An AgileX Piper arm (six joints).
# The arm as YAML. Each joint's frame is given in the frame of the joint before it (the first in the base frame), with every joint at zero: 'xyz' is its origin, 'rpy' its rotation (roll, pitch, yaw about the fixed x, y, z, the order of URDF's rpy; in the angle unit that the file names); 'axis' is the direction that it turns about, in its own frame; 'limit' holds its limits. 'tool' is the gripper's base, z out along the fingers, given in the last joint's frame.
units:
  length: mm
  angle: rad
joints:
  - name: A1
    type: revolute
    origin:
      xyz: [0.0, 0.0, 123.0]
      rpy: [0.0, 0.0, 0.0]
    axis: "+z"
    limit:
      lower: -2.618
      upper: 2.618
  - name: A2
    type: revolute
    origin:
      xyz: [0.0, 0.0, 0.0]
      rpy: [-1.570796, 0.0, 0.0]
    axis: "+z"
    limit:
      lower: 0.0
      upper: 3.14
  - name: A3
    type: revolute
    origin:
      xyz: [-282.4, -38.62, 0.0]
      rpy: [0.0, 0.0, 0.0]
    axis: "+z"
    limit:
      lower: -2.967
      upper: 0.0
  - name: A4
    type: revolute
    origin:
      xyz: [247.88, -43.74, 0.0]
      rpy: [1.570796, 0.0, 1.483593]
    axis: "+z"
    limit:
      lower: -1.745
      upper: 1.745
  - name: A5
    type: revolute
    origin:
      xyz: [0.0, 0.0, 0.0]
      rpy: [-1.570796, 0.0, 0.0]
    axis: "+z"
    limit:
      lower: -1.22
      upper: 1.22
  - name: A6
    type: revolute
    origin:
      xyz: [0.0, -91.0, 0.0]
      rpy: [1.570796, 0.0, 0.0]
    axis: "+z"
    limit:
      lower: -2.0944
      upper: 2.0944
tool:
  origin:
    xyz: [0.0, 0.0, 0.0]
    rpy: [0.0, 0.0, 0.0]
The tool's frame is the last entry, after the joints.
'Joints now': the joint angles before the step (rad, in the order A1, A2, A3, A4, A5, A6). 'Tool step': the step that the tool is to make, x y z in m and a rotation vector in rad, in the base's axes. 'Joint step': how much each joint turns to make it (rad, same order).
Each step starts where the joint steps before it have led.
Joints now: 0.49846, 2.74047, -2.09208, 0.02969, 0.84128, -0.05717
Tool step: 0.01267, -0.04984, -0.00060, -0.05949, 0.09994, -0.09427
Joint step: -0.09728, -0.00116, 0.00000, -0.01453, 0.11689, 0.00707
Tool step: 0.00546, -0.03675, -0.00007, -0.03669, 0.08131, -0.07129
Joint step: -0.07164, 0.00000, 0.00001, -0.00686, 0.08899, 0.00422
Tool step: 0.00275, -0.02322, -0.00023, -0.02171, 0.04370, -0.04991
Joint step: -0.04521, 0.00102, -0.00007, -0.00830, 0.04723, 0.00931
